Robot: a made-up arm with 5 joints. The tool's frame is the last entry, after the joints. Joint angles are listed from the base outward.
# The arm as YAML. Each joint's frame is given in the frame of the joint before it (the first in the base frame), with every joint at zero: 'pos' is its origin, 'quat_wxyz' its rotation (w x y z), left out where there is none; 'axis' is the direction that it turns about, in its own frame. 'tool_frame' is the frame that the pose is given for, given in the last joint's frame.
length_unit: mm
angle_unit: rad
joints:
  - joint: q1
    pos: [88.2, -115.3, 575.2]
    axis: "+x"
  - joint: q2
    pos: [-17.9, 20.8, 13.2]
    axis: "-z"
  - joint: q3
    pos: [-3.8, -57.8, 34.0]
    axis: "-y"
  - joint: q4
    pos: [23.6, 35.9, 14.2]
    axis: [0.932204, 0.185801, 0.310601]
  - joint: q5
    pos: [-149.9, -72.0, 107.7]
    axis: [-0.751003, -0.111, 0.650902]
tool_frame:
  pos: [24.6, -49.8, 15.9]
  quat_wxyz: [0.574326, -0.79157, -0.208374, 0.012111]
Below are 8 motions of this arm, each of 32 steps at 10 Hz.
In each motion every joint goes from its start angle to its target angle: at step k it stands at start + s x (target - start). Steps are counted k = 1, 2, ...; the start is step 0. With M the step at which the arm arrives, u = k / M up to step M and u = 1 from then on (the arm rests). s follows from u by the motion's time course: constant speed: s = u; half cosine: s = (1 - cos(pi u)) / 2; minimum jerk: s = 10 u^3 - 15 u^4 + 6 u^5.
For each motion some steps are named. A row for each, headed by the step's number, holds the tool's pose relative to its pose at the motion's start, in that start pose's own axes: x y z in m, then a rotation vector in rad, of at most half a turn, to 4 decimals.
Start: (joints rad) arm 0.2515 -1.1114 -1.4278 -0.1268 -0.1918
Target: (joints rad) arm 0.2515 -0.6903 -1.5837 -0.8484 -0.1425
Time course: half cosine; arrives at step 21
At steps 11, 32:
11: 0.0030 -0.0216 0.0323 -0.1771 0.0531 0.0827
32: 0.0138 -0.0362 0.0597 -0.3233 0.0609 0.1637

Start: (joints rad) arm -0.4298 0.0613 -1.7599 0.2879 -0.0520
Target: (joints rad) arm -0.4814 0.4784 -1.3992 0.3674 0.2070
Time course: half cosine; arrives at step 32
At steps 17, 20, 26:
17: -0.0291 0.0568 -0.0106 0.0878 -0.0514 -0.2986
20: -0.0354 0.0724 -0.0106 0.1031 -0.0545 -0.3783
26: -0.0441 0.0976 -0.0080 0.1205 -0.0503 -0.5048

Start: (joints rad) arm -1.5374 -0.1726 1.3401 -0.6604 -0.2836
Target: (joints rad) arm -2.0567 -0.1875 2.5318 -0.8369 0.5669
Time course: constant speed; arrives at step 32
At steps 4, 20, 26, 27, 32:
4: -0.0204 0.0063 0.0115 -0.0909 -0.0286 -0.1552
20: -0.0879 0.0632 0.0645 -0.4626 0.0035 -0.6842
26: -0.1026 0.0927 0.0886 -0.5918 0.0778 -0.8311
27: -0.1044 0.0977 0.0929 -0.6120 0.0933 -0.8522
32: -0.1100 0.1222 0.1155 -0.7064 0.1825 -0.9415

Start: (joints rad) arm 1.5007 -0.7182 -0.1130 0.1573 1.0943
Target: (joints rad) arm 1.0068 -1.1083 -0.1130 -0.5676 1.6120
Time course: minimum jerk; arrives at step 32
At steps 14, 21, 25, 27, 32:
14: 0.0789 -0.0310 -0.0225 -0.2065 -0.5268 0.1569
21: 0.1534 -0.0448 -0.0081 -0.4028 -1.0779 0.2446
25: 0.1762 -0.0462 0.0053 -0.4776 -1.2933 0.2593
27: 0.1819 -0.0463 0.0098 -0.4990 -1.3547 0.2615
32: 0.1855 -0.0463 0.0129 -0.5137 -1.3967 0.2625

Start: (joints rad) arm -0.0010 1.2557 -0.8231 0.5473 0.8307
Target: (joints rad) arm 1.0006 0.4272 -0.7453 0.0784 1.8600
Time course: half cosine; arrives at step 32
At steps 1, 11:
1: 0.0006 -0.0002 -0.0006 -0.0003 -0.0045 0.0013
11: 0.0676 -0.0106 -0.0559 -0.0100 -0.5094 0.0607

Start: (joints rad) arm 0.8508 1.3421 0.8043 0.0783 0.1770
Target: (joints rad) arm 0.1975 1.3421 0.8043 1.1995 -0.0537
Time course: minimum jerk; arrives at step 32
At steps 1, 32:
1: 0.0000 0.0000 0.0000 0.0002 0.0001 -0.0003
32: 0.0008 0.1931 -0.0239 0.8679 -0.2030 -0.7138

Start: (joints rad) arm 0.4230 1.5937 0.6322 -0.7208 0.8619
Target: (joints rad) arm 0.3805 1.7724 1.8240 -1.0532 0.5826
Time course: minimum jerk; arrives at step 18
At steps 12, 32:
12: 0.0617 -0.0694 0.1764 -0.5163 0.9347 0.4962
32: 0.1028 -0.0627 0.2123 -0.6603 1.1939 0.6020

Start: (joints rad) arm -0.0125 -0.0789 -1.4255 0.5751 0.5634
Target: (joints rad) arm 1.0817 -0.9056 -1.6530 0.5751 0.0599
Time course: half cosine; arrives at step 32
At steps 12, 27, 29, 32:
12: 0.0469 -0.0022 -0.0567 0.0829 -0.2871 0.0825
27: 0.1405 -0.0238 -0.0837 -0.0376 -0.7798 0.1401
29: 0.1437 -0.0259 -0.0826 -0.0539 -0.8023 0.1346
32: 0.1453 -0.0272 -0.0820 -0.0635 -0.8148 0.1309

